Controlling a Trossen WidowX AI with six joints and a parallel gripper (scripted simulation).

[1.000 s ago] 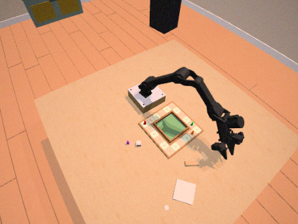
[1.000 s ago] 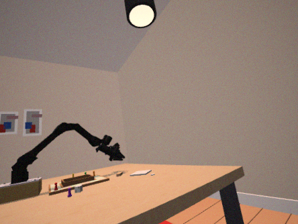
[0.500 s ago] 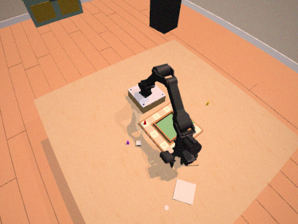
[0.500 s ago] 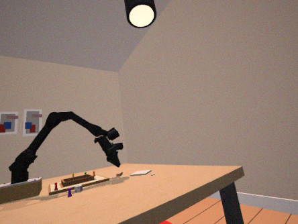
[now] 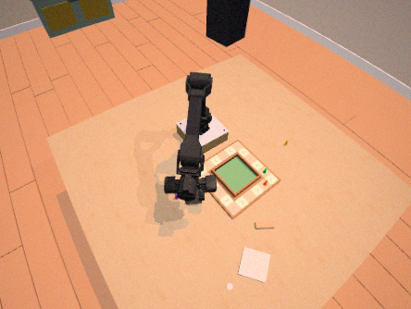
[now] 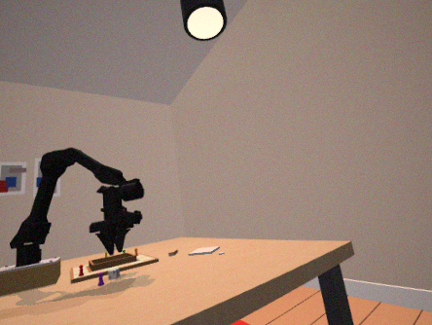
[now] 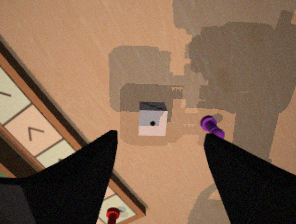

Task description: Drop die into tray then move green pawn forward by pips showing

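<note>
The white die lies 1 cm behind my gripper tip, 1 cm to the left of it and 6 cm below it. From my gripper tip the other things lie so: green tray (5 cm ahead, 23 cm to the left, 6 cm below); then red pawn (8 cm behind, 13 cm to the left, 4 cm below); then purple pawn (5 cm behind, 3 cm to the right, 6 cm below).
</note>
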